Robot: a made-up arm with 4 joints.
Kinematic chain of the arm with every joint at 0, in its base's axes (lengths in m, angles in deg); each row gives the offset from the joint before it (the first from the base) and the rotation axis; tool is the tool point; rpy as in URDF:
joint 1: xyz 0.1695 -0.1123 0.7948 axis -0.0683 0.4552 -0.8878
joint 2: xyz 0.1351 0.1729 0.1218 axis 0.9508 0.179 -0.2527
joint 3: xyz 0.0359 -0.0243 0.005 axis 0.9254 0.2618 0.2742
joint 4: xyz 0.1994 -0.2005 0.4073 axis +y
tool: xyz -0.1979 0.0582 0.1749 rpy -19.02 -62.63 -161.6
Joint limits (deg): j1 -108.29..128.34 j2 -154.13..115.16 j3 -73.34..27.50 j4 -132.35..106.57
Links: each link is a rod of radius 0.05 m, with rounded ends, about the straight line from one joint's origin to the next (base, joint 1, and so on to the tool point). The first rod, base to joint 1, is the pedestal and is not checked.
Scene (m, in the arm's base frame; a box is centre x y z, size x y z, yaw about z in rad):
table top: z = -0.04
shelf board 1: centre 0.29 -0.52 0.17 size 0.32 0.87 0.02 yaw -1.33
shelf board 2: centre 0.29 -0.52 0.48 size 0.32 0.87 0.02 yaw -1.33
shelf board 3: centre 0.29 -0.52 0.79 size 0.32 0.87 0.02 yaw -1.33
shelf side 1: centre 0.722 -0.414 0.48 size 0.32 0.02 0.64 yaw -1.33
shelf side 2: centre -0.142 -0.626 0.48 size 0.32 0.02 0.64 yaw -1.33
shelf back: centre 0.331 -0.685 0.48 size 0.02 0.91 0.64 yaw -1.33
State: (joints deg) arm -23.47 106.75 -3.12 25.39
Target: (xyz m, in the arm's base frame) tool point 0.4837 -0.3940 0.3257
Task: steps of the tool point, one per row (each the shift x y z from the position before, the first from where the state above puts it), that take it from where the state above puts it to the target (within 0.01 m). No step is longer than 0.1 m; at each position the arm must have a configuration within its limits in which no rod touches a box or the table.
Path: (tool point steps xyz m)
1: -0.0003 0.0717 -0.0028
2: -0.0120 0.0759 -0.0016
3: -0.0245 0.0773 0.0008
4: -0.0370 0.0753 0.0036
5: 0.0210 -0.0165 -0.0576
6: 0.0154 -0.0070 -0.0625
7: 0.0108 0.0031 -0.0642
8: 0.0079 0.0135 -0.0623
9: 0.0076 0.0225 -0.0571
10: 0.0356 -0.0732 -0.0083
11: 0.0189 -0.0784 0.0002
12: 0.0019 -0.0779 0.0081

